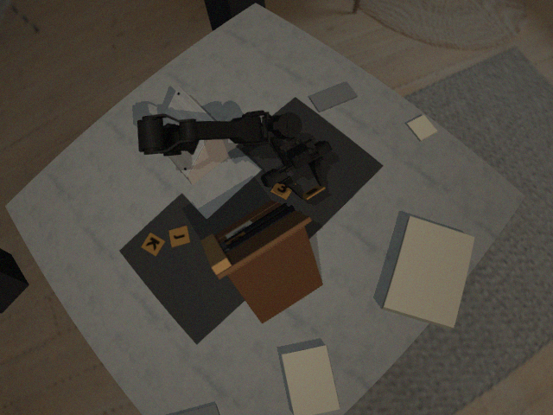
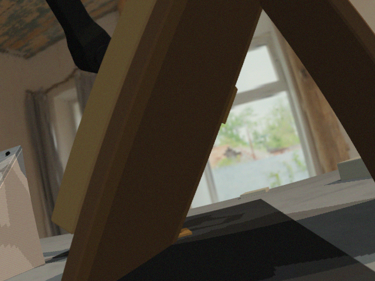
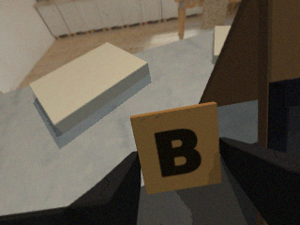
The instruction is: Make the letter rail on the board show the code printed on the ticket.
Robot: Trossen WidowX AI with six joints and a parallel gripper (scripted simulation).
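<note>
Now: gripper tip 18 cm to the left of the white ticket, 9 cm past it and 8 cm above it. The rest, counted from my gripper tip: cream block (36 cm ahead, 16 cm below, 10 cm to the left); then dark mat (19 cm behind, 18 cm below, 10 cm to the right); then cream pad (48 cm to the left, 17 cm below, 5 cm ahead).
</note>
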